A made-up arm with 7 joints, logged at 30 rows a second.
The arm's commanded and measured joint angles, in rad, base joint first. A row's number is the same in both.
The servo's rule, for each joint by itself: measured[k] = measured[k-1] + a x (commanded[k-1-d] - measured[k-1]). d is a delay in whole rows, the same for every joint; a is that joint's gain. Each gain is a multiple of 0.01, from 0.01 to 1. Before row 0 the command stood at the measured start. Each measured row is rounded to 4 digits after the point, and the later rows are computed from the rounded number. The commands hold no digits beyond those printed.
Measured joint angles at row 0: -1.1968 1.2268 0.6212 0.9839 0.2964 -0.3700 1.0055
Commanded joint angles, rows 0 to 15: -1.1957 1.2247 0.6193 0.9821 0.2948 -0.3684 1.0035; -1.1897 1.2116 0.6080 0.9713 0.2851 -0.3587 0.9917; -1.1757 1.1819 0.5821 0.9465 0.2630 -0.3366 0.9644; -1.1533 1.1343 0.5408 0.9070 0.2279 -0.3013 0.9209; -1.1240 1.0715 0.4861 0.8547 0.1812 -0.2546 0.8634; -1.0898 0.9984 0.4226 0.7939 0.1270 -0.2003 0.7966; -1.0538 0.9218 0.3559 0.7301 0.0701 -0.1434 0.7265; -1.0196 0.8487 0.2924 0.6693 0.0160 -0.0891 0.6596; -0.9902 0.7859 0.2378 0.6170 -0.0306 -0.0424 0.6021; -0.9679 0.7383 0.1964 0.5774 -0.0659 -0.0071 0.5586; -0.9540 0.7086 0.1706 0.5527 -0.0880 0.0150 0.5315; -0.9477 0.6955 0.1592 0.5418 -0.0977 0.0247 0.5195; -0.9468 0.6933 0.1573 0.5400 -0.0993 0.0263 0.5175; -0.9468 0.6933 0.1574 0.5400 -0.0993 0.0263 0.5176; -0.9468 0.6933 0.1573 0.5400 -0.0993 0.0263 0.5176; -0.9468 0.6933 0.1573 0.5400 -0.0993 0.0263 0.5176
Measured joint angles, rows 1 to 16: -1.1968 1.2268 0.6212 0.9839 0.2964 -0.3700 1.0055; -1.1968 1.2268 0.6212 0.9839 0.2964 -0.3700 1.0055; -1.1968 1.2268 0.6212 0.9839 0.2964 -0.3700 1.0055; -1.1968 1.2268 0.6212 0.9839 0.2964 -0.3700 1.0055; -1.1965 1.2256 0.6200 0.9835 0.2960 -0.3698 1.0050; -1.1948 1.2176 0.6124 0.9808 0.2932 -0.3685 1.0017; -1.1900 1.1973 0.5933 0.9733 0.2853 -0.3647 0.9924; -1.1808 1.1614 0.5602 0.9587 0.2704 -0.3571 0.9745; -1.1666 1.1102 0.5135 0.9358 0.2472 -0.3448 0.9467; -1.1474 1.0465 0.4562 0.9046 0.2159 -0.3275 0.9092; -1.1240 0.9754 0.3930 0.8662 0.1780 -0.3054 0.8635; -1.0979 0.9032 0.3296 0.8229 0.1359 -0.2794 0.8125; -1.0710 0.8363 0.2718 0.7776 0.0926 -0.2510 0.7599; -1.0452 0.7804 0.2243 0.7336 0.0514 -0.2217 0.7096; -1.0224 0.7395 0.1905 0.6938 0.0152 -0.1933 0.6651; -1.0037 0.7144 0.1708 0.6604 -0.0142 -0.1671 0.6287
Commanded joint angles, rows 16 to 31: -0.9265 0.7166 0.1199 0.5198 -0.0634 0.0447 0.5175; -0.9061 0.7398 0.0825 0.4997 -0.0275 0.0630 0.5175; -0.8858 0.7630 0.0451 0.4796 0.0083 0.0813 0.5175; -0.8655 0.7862 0.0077 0.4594 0.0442 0.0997 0.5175; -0.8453 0.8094 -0.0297 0.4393 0.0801 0.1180 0.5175; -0.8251 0.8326 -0.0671 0.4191 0.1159 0.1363 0.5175; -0.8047 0.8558 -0.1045 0.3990 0.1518 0.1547 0.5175; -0.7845 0.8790 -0.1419 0.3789 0.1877 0.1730 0.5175; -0.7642 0.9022 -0.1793 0.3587 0.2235 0.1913 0.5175; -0.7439 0.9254 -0.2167 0.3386 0.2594 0.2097 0.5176; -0.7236 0.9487 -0.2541 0.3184 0.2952 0.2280 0.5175; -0.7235 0.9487 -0.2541 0.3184 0.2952 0.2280 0.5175; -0.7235 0.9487 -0.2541 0.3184 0.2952 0.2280 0.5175; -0.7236 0.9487 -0.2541 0.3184 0.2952 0.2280 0.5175; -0.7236 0.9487 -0.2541 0.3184 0.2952 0.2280 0.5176; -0.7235 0.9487 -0.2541 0.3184 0.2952 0.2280 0.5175
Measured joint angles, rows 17 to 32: -0.9895 0.7024 0.1623 0.6339 -0.0363 -0.1439 0.6009; -0.9788 0.6972 0.1592 0.6132 -0.0527 -0.1235 0.5801; -0.9708 0.6950 0.1580 0.5971 -0.0648 -0.1055 0.5645; -0.9648 0.6940 0.1576 0.5845 -0.0738 -0.0897 0.5528; -0.9552 0.7069 0.1338 0.5703 -0.0711 -0.0736 0.5440; -0.9429 0.7257 0.1015 0.5548 -0.0598 -0.0572 0.5374; -0.9286 0.7470 0.0660 0.5383 -0.0421 -0.0406 0.5324; -0.9128 0.7693 0.0293 0.5209 -0.0197 -0.0238 0.5287; -0.8959 0.7922 -0.0079 0.5029 0.0062 -0.0068 0.5259; -0.8782 0.8152 -0.0452 0.4845 0.0347 0.0104 0.5238; -0.8598 0.8383 -0.0826 0.4657 0.0651 0.0277 0.5222; -0.8410 0.8615 -0.1200 0.4466 0.0970 0.0451 0.5210; -0.8218 0.8847 -0.1574 0.4273 0.1299 0.0626 0.5201; -0.8023 0.9079 -0.1948 0.4078 0.1636 0.0803 0.5195; -0.7826 0.9312 -0.2322 0.3881 0.1978 0.0980 0.5190; -0.7678 0.9412 -0.2460 0.3728 0.2231 0.1136 0.5186
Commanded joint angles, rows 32 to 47: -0.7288 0.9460 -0.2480 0.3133 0.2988 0.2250 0.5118; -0.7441 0.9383 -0.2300 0.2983 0.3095 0.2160 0.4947; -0.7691 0.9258 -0.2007 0.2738 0.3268 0.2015 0.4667; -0.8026 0.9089 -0.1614 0.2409 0.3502 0.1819 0.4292; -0.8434 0.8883 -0.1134 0.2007 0.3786 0.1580 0.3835; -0.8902 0.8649 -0.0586 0.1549 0.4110 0.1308 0.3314; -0.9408 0.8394 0.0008 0.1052 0.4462 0.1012 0.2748; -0.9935 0.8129 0.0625 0.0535 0.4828 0.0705 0.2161; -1.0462 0.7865 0.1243 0.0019 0.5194 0.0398 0.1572; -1.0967 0.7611 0.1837 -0.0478 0.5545 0.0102 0.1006; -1.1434 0.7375 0.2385 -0.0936 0.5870 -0.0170 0.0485; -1.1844 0.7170 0.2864 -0.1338 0.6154 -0.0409 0.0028; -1.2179 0.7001 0.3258 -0.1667 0.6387 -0.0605 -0.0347; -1.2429 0.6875 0.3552 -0.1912 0.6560 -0.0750 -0.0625; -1.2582 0.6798 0.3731 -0.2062 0.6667 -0.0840 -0.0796; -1.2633 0.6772 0.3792 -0.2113 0.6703 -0.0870 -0.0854
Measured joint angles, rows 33 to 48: -0.7567 0.9455 -0.2511 0.3608 0.2418 0.1273 0.5183; -0.7484 0.9473 -0.2530 0.3515 0.2557 0.1394 0.5181; -0.7422 0.9481 -0.2537 0.3442 0.2660 0.1500 0.5180; -0.7375 0.9484 -0.2540 0.3385 0.2736 0.1594 0.5179; -0.7353 0.9470 -0.2502 0.3330 0.2802 0.1673 0.5164; -0.7375 0.9420 -0.2375 0.3254 0.2878 0.1731 0.5110; -0.7454 0.9328 -0.2143 0.3140 0.2979 0.1765 0.4999; -0.7597 0.9192 -0.1810 0.2979 0.3115 0.1771 0.4822; -0.7806 0.9016 -0.1384 0.2765 0.3289 0.1748 0.4575; -0.8080 0.8807 -0.0881 0.2497 0.3502 0.1695 0.4260; -0.8412 0.8572 -0.0321 0.2179 0.3752 0.1613 0.3882; -0.8793 0.8319 0.0275 0.1817 0.4032 0.1504 0.3452; -0.9210 0.8060 0.0885 0.1421 0.4334 0.1371 0.2982; -0.9649 0.7804 0.1485 0.1003 0.4649 0.1219 0.2488; -1.0095 0.7559 0.2052 0.0576 0.4966 0.1052 0.1987; -1.0532 0.7337 0.2564 0.0155 0.5275 0.0877 0.1497
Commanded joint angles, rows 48 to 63: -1.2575 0.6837 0.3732 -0.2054 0.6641 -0.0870 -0.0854; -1.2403 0.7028 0.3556 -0.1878 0.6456 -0.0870 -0.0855; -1.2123 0.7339 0.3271 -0.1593 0.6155 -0.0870 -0.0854; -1.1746 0.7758 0.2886 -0.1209 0.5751 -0.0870 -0.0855; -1.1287 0.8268 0.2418 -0.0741 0.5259 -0.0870 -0.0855; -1.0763 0.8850 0.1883 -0.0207 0.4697 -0.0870 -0.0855; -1.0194 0.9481 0.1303 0.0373 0.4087 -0.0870 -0.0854; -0.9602 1.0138 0.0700 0.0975 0.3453 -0.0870 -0.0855; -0.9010 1.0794 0.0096 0.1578 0.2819 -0.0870 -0.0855; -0.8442 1.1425 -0.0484 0.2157 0.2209 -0.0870 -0.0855; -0.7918 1.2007 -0.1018 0.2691 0.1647 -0.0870 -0.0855; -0.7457 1.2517 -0.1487 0.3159 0.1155 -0.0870 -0.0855; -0.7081 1.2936 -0.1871 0.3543 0.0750 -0.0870 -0.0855; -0.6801 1.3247 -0.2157 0.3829 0.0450 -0.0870 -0.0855; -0.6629 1.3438 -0.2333 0.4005 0.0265 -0.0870 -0.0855; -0.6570 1.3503 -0.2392 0.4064 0.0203 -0.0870 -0.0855
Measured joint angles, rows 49 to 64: -1.0944 0.7145 0.3001 -0.0246 0.5564 0.0699 0.1036; -1.1315 0.6991 0.3348 -0.0613 0.5823 0.0525 0.0621; -1.1632 0.6881 0.3589 -0.0932 0.6042 0.0361 0.0267; -1.1882 0.6819 0.3717 -0.1192 0.6214 0.0213 -0.0013; -1.2055 0.6829 0.3726 -0.1382 0.6325 0.0083 -0.0223; -1.2142 0.6942 0.3619 -0.1491 0.6359 -0.0031 -0.0381; -1.2137 0.7168 0.3400 -0.1513 0.6306 -0.0132 -0.0499; -1.2039 0.7504 0.3076 -0.1446 0.6162 -0.0221 -0.0588; -1.1851 0.7939 0.2661 -0.1291 0.5927 -0.0299 -0.0655; -1.1579 0.8458 0.2171 -0.1053 0.5607 -0.0368 -0.0705; -1.1233 0.9041 0.1624 -0.0739 0.5212 -0.0428 -0.0742; -1.0825 0.9666 0.1042 -0.0362 0.4755 -0.0481 -0.0770; -1.0371 1.0309 0.0446 0.0065 0.4252 -0.0528 -0.0791; -0.9889 1.0945 -0.0140 0.0525 0.3721 -0.0569 -0.0807; -0.9396 1.1550 -0.0693 0.1002 0.3182 -0.0605 -0.0819; -0.8911 1.2101 -0.1193 0.1477 0.2655 -0.0637 -0.0828
